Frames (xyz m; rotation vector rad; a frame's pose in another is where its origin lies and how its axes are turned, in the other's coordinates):
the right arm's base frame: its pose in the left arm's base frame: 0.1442 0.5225 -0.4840 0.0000 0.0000 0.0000
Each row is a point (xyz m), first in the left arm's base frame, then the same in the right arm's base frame.
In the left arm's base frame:
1: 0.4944 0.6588 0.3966
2: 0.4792 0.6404 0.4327
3: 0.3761 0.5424 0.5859
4: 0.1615 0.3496 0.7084
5: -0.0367 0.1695 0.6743
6: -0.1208 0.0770 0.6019
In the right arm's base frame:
1: 0.3502 0.1363 0.8806
2: 0.3350 0.1179 0.9167
3: 0.2319 0.0199 1.0699
4: 0.0173 -0.1729 1.1924
5: -0.1809 -0.3530 1.1583
6: -0.2650 -0.4455 1.0859

